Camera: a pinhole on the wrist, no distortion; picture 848 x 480 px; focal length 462.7 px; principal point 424.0 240.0 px. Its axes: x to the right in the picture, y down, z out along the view. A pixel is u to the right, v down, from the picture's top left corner.
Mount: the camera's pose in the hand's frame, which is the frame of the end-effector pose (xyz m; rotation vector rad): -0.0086 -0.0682 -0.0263 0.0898 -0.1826 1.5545
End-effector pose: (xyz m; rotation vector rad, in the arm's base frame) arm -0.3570 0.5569 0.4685 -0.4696 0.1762 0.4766
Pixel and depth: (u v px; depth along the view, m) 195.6 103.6 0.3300
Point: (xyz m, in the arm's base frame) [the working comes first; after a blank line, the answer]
In the camera's frame: -0.1629 -0.0973 0.3300

-0.1449 0.4890 0.8053
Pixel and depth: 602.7 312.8 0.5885
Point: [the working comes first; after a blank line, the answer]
In the camera's frame: 0.2273 0.0926 0.5885

-0.4696 0.8243 0.9985
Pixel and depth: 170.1 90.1 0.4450
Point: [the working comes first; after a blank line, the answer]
In the camera's frame: -0.2442 -0.1442 0.4450

-0.0566 0.4739 0.9236
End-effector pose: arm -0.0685 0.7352 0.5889 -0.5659 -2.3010 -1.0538
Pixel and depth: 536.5 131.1 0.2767
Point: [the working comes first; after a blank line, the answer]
In the camera's frame: 0.0673 -0.0651 0.2767

-0.2061 0.9146 0.4431
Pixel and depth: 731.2 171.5 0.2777
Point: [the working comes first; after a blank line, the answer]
In the camera's frame: 0.1844 -0.0411 0.2777

-0.1283 0.9967 0.4817
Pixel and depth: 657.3 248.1 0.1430
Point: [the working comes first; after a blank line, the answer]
In the camera's frame: 0.0721 0.0025 0.1430

-0.1040 0.8182 0.4955
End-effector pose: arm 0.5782 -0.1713 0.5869 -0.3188 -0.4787 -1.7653
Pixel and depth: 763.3 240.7 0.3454
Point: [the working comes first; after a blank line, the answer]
In the camera's frame: 0.2533 0.0005 0.3454

0.6894 -0.0001 0.9054
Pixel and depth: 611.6 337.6 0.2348
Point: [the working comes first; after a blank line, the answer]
In the camera's frame: 0.0952 0.0495 0.2348

0.5737 -0.0029 0.7435
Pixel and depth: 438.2 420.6 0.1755
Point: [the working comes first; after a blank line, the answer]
In the camera's frame: 0.0054 0.0685 0.1755

0.5049 -0.0098 0.6588
